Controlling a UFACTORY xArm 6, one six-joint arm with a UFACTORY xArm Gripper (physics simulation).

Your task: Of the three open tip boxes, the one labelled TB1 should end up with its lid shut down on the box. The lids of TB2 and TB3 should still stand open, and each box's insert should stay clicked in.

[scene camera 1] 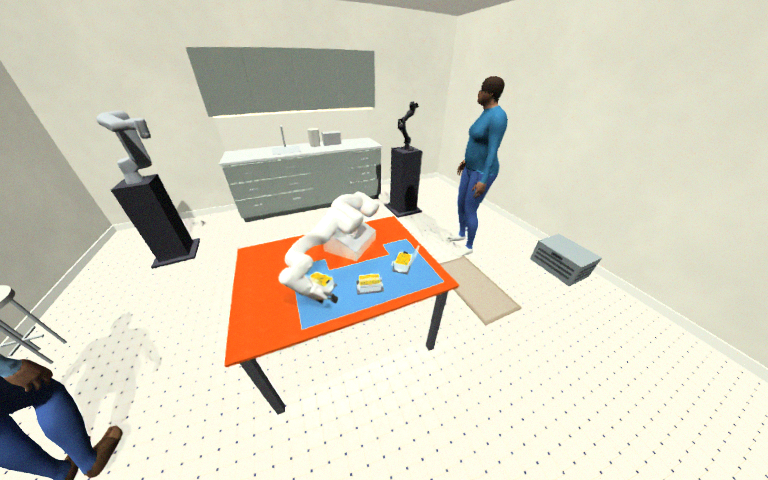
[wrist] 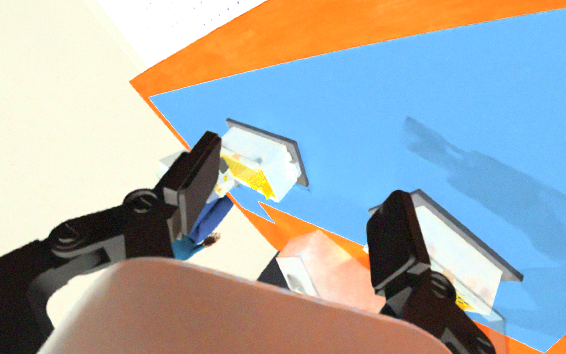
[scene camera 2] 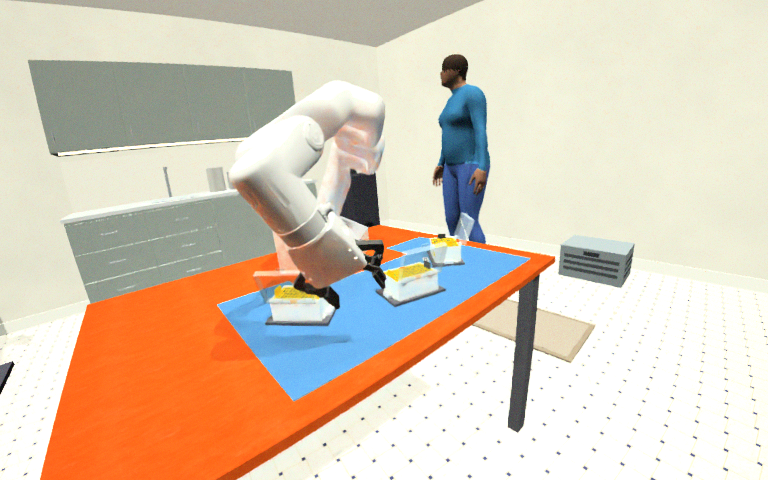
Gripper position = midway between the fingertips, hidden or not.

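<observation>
In scene camera 2 I can see my gripper [scene camera 2: 360, 293], along with a blue mat [scene camera 2: 301, 359] and a tip box [scene camera 2: 453, 256]. Scene camera 1 gives me the blue mat again [scene camera 1: 421, 275]. The wrist view shows me both my gripper [wrist: 301, 182] and the mat [wrist: 464, 113].
</observation>
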